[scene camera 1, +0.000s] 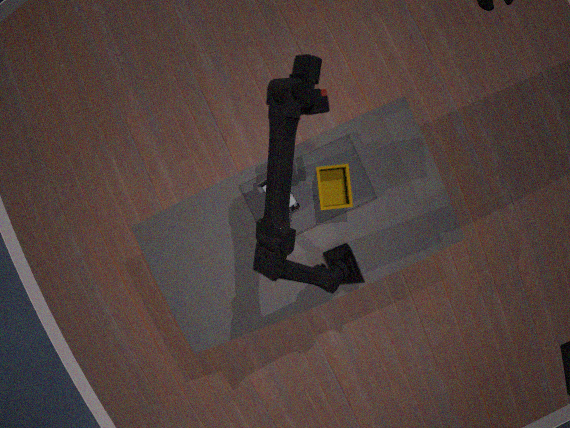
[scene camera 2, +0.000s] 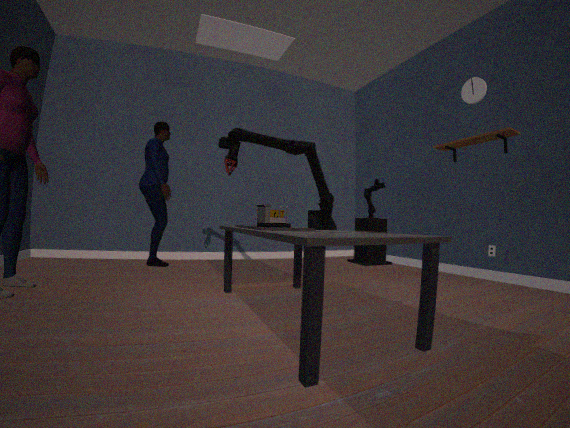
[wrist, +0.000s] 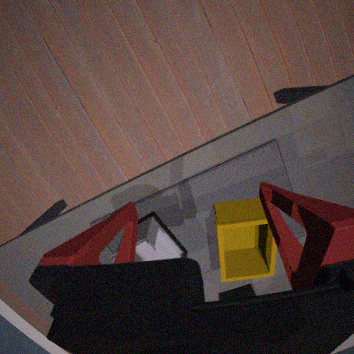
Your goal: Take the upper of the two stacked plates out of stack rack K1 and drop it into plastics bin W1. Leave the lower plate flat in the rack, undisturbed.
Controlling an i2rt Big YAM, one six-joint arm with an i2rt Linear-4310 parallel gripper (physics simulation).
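Places are measured from the arm's base along level axes (x ahead, y left, z up), in millimetres.
Pixels of known places: gripper, fingertip midpoint: [scene camera 2: 228, 173] [wrist: 195, 198]; arm's base, link origin: [scene camera 1: 342, 267] [scene camera 2: 322, 218].
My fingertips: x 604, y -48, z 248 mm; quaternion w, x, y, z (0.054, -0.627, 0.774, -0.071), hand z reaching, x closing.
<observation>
Ahead of a thing's pixels: the offset from my fingertips to its top centre. "pt": to the spot under its first point. Level surfaces: height alone.
The yellow bin @(dy -28, dx -277, dz -206 mm) [scene camera 1: 334, 192] [wrist: 240, 211], which I take for plastics bin W1, stands upright on a darker panel of the table; no contents show in it. It also shows behind the rack in scene camera 2 [scene camera 2: 278, 214]. The rack @(dy +191, dx -234, dz -185 mm) [wrist: 172, 236] [scene camera 2: 261, 215], apparently K1, has a dark rim and a pale interior, and stands to the left of the bin in the wrist view. The arm covers much of it in scene camera 1. The two plates cannot be told apart. My gripper [wrist: 195, 198] [scene camera 2: 230, 172] is open and empty, high above the table, beyond the rack and bin.
The grey table @(dz -318 mm) [scene camera 1: 200, 280] [scene camera 2: 370, 236] carries a perforated panel @(pt dy -119, dx -107, dz -305 mm) [wrist: 255, 156] under the bin. My arm [scene camera 1: 280, 170] [scene camera 2: 270, 140] stretches over the rack area from its base [scene camera 1: 345, 262]. Two people [scene camera 2: 155, 165] [scene camera 2: 15, 120] stand beyond and left of the table in scene camera 2.
</observation>
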